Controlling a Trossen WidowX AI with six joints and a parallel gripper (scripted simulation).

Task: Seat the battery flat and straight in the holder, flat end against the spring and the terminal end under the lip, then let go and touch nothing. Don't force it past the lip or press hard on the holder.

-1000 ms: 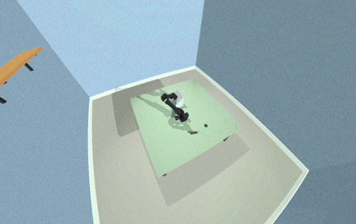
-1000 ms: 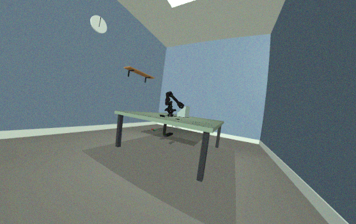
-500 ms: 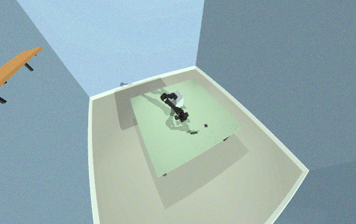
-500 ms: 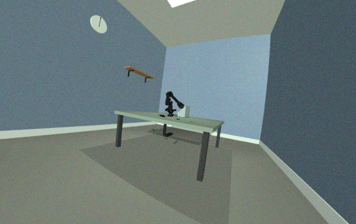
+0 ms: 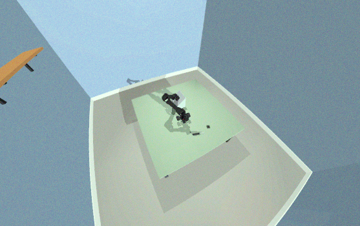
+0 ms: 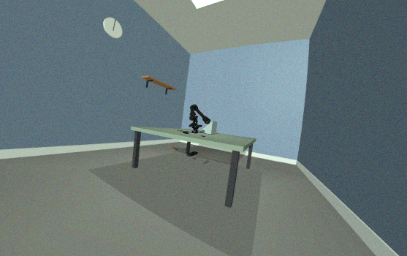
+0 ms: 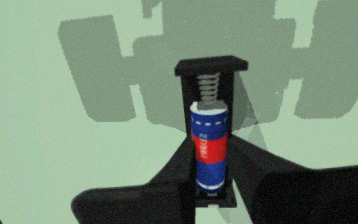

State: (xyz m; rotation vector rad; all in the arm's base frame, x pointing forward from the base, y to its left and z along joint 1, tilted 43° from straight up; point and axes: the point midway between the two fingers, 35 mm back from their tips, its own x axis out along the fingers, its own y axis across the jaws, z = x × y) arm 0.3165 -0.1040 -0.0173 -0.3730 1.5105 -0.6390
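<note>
Right now my gripper tip is 10 mm below the battery.
</note>
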